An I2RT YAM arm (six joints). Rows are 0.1 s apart.
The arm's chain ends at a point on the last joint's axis. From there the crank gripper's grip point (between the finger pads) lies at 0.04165 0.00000 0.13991 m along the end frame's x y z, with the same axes.
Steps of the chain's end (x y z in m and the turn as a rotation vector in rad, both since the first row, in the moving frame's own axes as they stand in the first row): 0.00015, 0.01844, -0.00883, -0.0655, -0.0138, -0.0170; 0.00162, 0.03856, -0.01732, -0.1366, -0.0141, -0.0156; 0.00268, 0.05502, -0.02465, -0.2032, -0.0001, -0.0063; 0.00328, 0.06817, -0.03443, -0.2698, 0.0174, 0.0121; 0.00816, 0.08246, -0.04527, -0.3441, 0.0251, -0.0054; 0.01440, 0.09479, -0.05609, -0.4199, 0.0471, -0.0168
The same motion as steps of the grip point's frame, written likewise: -0.00171, 0.02692, -0.00855, -0.0655, -0.0138, -0.0170; -0.00021, 0.05702, -0.01801, -0.1366, -0.0141, -0.0156; 0.00275, 0.08299, -0.02750, -0.2032, -0.0001, -0.0063; 0.00545, 0.10587, -0.04030, -0.2698, 0.0174, 0.0121; 0.01172, 0.12925, -0.05450, -0.3441, 0.0251, -0.0054; 0.02123, 0.15066, -0.07015, -0.4199, 0.0471, -0.0168
